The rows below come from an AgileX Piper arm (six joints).
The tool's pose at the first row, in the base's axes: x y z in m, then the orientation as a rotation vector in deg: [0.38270, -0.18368, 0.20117, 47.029, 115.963, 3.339]
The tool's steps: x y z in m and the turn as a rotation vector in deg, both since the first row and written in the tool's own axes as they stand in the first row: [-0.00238, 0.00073, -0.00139, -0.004, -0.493, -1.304]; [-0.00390, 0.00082, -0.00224, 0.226, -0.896, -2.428]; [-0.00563, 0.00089, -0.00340, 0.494, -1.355, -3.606]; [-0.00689, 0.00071, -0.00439, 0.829, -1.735, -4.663]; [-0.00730, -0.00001, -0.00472, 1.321, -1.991, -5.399]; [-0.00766, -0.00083, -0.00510, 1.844, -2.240, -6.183]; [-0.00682, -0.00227, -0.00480, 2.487, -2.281, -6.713]
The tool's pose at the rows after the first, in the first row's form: [0.38285, -0.18410, 0.20399, 45.641, 116.014, 2.398]; [0.38278, -0.18467, 0.20563, 44.592, 116.109, 1.363]; [0.38253, -0.18529, 0.20761, 43.502, 116.168, 0.238]; [0.38212, -0.18588, 0.20905, 42.585, 116.258, -0.851]; [0.38163, -0.18659, 0.20929, 42.106, 116.366, -1.866]; [0.38103, -0.18733, 0.20949, 41.594, 116.498, -2.937]; [0.38021, -0.18805, 0.20820, 41.437, 116.752, -3.902]
